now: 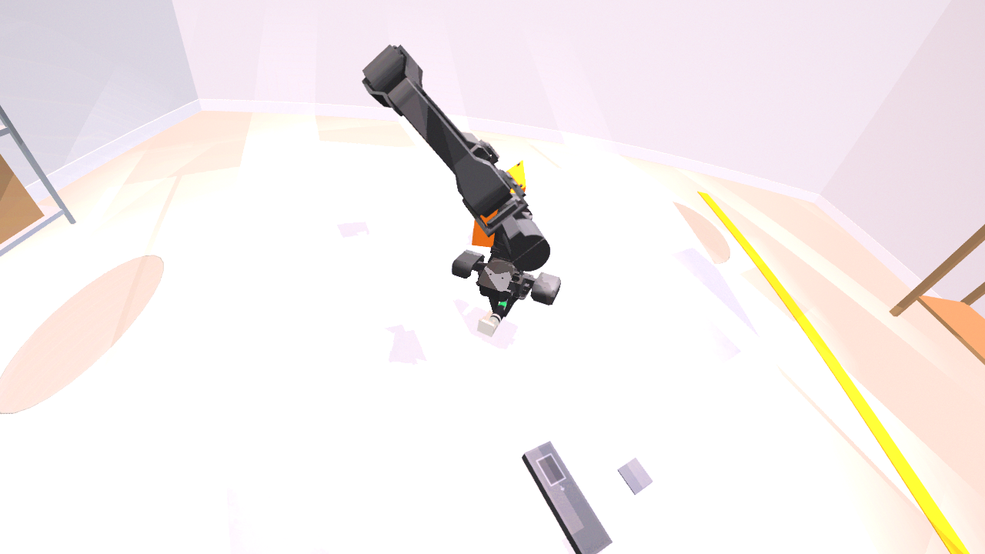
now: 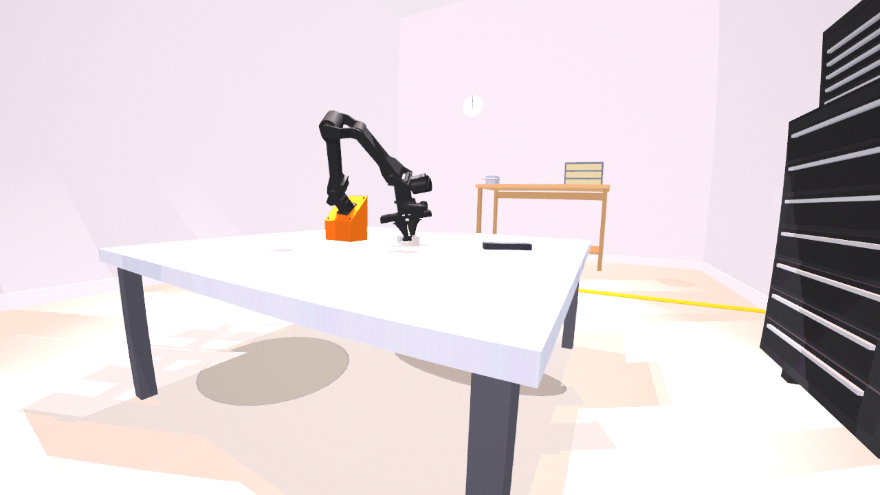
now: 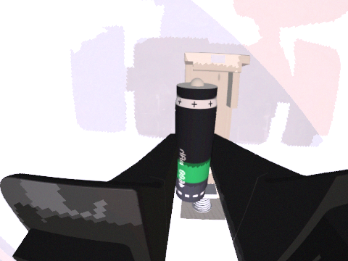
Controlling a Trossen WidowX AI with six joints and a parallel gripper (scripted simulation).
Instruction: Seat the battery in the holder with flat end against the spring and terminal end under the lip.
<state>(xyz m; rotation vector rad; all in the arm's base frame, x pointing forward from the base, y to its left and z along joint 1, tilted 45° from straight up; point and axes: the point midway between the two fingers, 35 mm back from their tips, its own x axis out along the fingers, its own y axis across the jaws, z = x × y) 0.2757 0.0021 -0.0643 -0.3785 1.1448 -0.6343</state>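
The battery lies 1 cm above my gripper tip. The rest, counted from my gripper tip: dark bar (31 cm ahead, 12 cm to the left).
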